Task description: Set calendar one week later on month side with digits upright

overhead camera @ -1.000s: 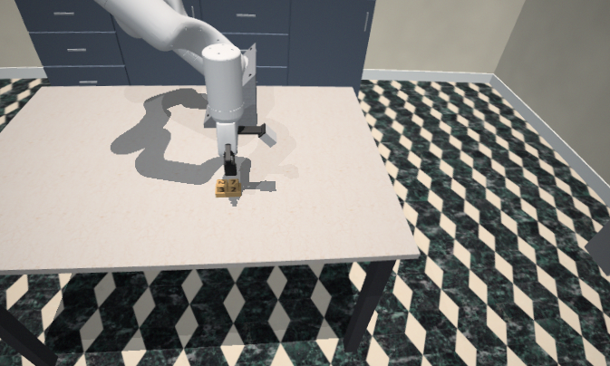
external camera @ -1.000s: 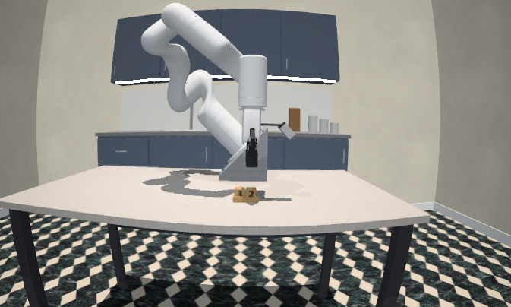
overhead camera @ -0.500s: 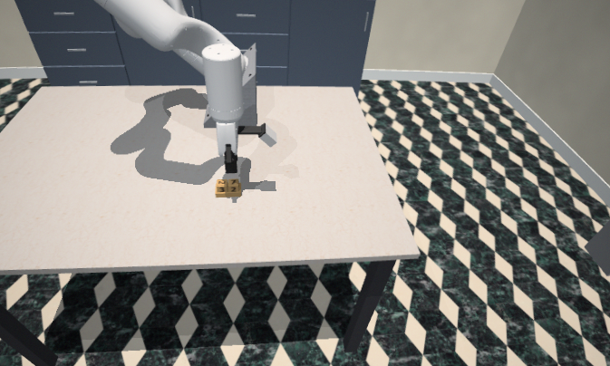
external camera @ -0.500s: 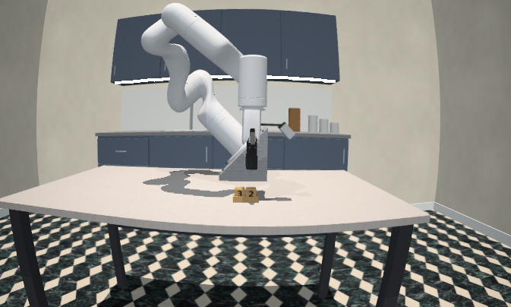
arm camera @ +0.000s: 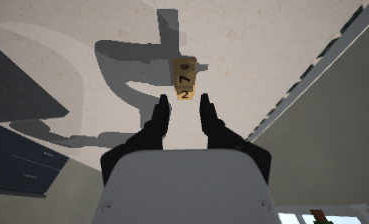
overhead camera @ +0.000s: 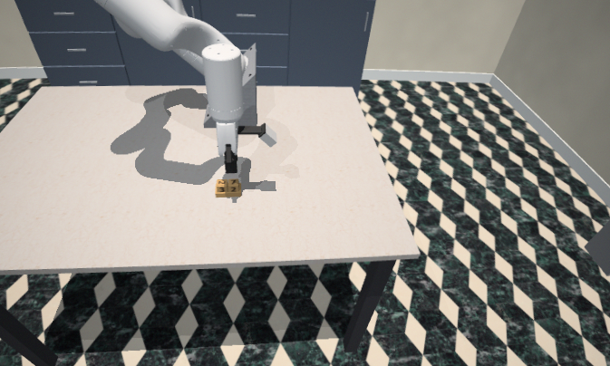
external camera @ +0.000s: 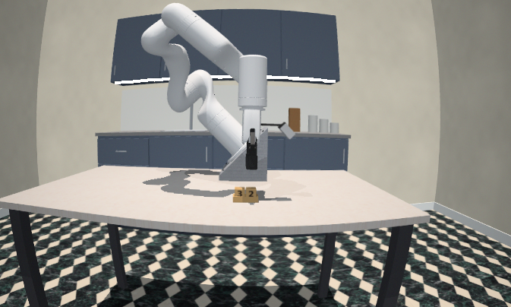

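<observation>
The wooden tray lies 2 cm to the right of my hand and 11 cm below it.
</observation>
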